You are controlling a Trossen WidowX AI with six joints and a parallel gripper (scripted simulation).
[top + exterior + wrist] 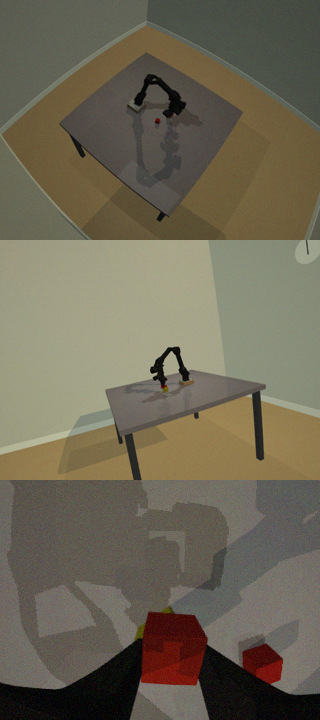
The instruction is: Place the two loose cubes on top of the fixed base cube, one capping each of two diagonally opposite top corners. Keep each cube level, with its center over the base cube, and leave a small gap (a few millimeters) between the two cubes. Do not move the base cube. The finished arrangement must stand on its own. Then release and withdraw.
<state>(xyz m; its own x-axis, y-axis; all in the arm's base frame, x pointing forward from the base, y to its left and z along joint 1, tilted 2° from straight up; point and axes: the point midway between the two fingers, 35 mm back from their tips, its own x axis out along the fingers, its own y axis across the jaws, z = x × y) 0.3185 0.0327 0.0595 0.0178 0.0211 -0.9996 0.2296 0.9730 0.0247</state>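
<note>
Right now the yellow base cube is 4 cm below my gripper tip, 2 cm behind it and 1 cm to the left of it.
</note>
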